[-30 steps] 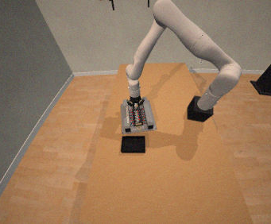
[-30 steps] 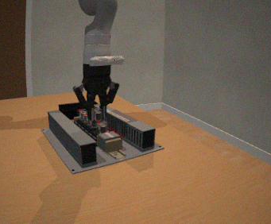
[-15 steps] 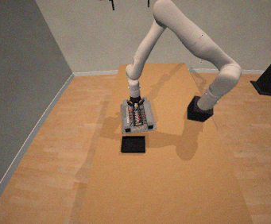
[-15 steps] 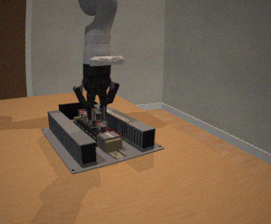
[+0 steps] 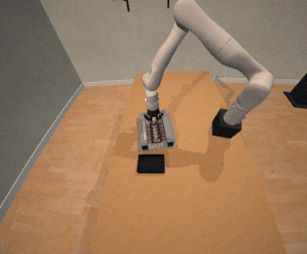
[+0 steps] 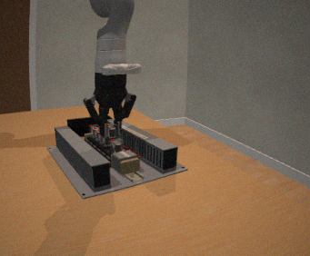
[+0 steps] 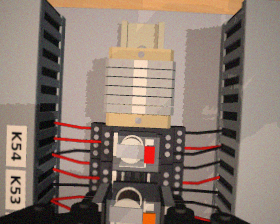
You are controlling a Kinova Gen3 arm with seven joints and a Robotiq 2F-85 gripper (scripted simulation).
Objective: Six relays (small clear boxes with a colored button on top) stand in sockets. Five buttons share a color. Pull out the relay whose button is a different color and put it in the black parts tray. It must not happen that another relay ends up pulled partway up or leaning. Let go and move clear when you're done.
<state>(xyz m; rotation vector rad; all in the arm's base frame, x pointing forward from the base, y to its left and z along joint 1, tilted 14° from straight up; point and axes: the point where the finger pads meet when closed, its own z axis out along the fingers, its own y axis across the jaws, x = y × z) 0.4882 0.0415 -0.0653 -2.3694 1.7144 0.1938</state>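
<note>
Right now my hand is 28 cm to the right of the black parts tray, 7 cm above it and 3 cm past it. The rest, counted from my hand: relay 1 cm below.
</note>
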